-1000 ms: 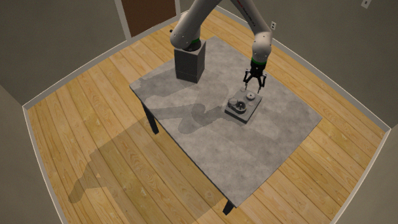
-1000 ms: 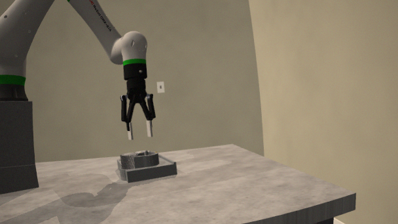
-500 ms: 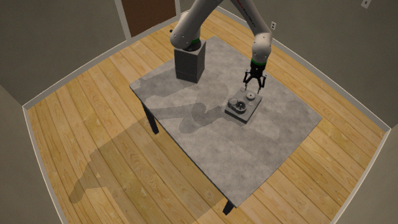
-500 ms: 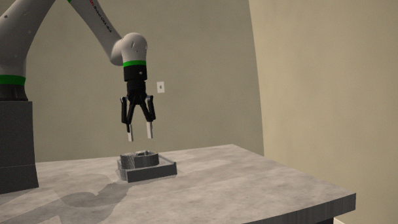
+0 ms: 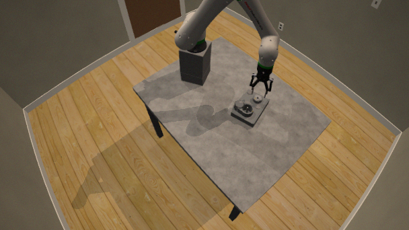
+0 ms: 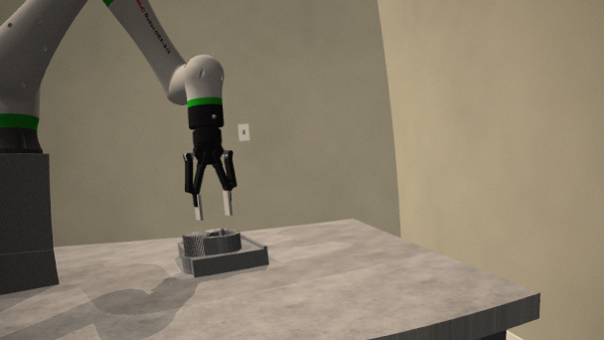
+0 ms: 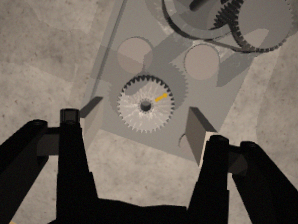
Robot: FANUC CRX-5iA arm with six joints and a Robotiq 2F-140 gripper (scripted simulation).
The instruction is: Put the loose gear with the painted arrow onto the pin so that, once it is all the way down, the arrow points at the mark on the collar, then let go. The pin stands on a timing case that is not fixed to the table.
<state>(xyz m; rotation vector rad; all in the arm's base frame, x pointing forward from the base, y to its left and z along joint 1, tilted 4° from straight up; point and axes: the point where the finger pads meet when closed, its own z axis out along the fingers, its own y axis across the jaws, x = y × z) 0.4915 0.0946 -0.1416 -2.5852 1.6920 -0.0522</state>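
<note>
The loose gear lies 7 cm below my hand.
</note>
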